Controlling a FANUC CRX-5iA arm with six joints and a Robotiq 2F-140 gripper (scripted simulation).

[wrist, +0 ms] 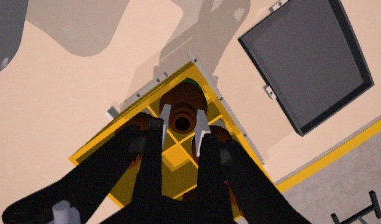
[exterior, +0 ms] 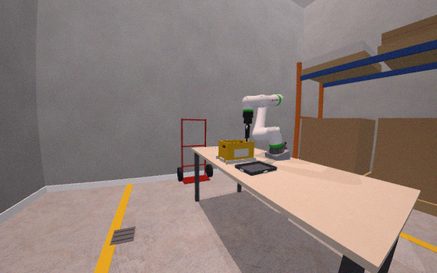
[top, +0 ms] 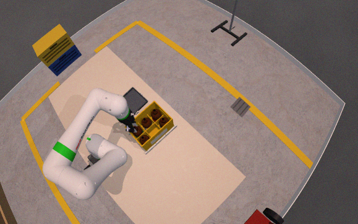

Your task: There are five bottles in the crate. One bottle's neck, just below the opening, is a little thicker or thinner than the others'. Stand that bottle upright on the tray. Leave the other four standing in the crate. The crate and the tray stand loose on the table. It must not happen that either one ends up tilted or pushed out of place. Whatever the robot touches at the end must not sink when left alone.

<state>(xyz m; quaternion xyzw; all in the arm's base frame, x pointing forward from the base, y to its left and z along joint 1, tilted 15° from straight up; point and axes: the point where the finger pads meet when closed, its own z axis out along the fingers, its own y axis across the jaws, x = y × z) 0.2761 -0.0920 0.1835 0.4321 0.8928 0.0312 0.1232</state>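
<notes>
The brown bottle is 90 mm ahead of my hand, 10 mm to the right of it and 90 mm below it. The rest, counted from my hand: yellow crate (80 mm ahead, 50 mm to the right, 90 mm below); then dark tray (120 mm ahead, 230 mm to the left, 160 mm below).
</notes>
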